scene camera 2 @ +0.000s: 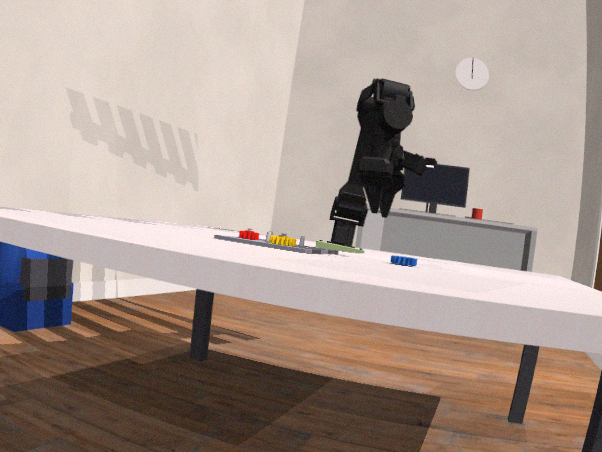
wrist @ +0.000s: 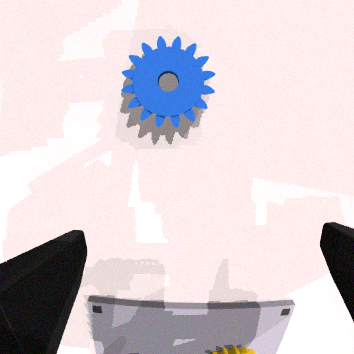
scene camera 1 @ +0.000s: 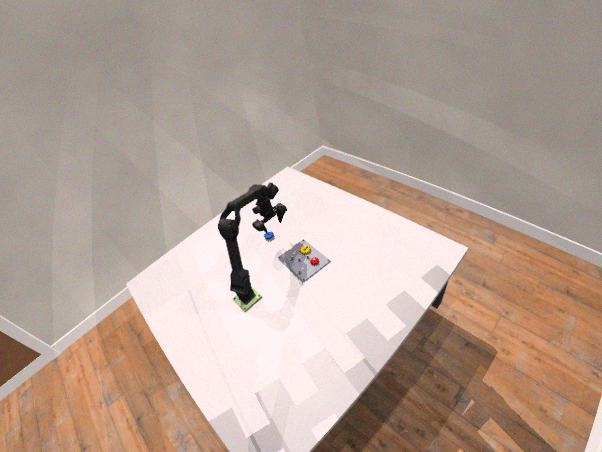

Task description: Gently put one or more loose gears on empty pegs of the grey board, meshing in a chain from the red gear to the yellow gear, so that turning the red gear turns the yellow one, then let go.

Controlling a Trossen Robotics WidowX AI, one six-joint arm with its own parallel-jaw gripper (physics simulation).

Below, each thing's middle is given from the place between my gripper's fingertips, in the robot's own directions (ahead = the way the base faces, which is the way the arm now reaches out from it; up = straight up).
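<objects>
Grey board [scene camera 1: 307,269]: 30 mm behind my hand, 210 mm to the right of it, 90 mm below. Blue gear [wrist: 172,59]: 80 mm below my hand, 60 mm to the left of it, 10 mm behind.
</objects>
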